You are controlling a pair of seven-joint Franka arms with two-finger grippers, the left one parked.
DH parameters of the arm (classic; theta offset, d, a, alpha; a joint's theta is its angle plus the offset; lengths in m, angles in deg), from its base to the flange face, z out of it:
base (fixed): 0 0 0 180
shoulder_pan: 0 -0.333 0 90
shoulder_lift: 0 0 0 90
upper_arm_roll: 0 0.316 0.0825 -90
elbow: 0 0 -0.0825 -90
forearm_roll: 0 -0.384 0 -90
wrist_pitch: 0 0 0.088 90
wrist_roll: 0 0.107 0 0
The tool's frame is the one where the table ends.
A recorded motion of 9 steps. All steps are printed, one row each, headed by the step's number.
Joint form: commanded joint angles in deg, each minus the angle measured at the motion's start. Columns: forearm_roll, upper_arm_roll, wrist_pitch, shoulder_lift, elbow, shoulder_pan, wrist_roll.
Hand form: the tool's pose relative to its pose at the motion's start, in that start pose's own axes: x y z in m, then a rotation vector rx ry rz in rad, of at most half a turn. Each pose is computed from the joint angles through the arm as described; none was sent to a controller.
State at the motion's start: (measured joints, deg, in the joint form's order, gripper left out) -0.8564 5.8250 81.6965 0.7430 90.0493 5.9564 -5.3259
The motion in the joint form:
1: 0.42 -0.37 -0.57 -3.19 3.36 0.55 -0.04
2: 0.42 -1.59 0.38 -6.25 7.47 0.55 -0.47
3: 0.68 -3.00 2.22 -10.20 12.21 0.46 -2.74
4: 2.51 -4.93 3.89 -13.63 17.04 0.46 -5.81
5: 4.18 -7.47 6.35 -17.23 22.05 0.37 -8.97
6: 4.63 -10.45 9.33 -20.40 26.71 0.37 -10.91
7: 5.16 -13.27 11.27 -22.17 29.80 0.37 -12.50
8: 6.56 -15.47 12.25 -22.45 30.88 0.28 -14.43
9: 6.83 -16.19 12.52 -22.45 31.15 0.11 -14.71
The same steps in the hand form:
1: -0.0197 0.0060 0.0008 -0.0086 -0.0139 0.0172
2: -0.0360 0.0144 0.0071 -0.0078 -0.0155 0.0316
3: -0.0562 0.0236 0.0113 -0.0118 0.0024 0.0157
4: -0.0757 0.0414 0.0217 -0.0344 0.0026 -0.0029
5: -0.0963 0.0627 0.0327 -0.0497 0.0160 -0.0186
6: -0.1151 0.0853 0.0449 -0.0392 0.0428 -0.0089
7: -0.1287 0.1068 0.0568 -0.0263 0.0550 0.0034
8: -0.1354 0.1255 0.0639 -0.0326 0.0532 -0.0006
9: -0.1368 0.1304 0.0663 -0.0315 0.0526 0.0019

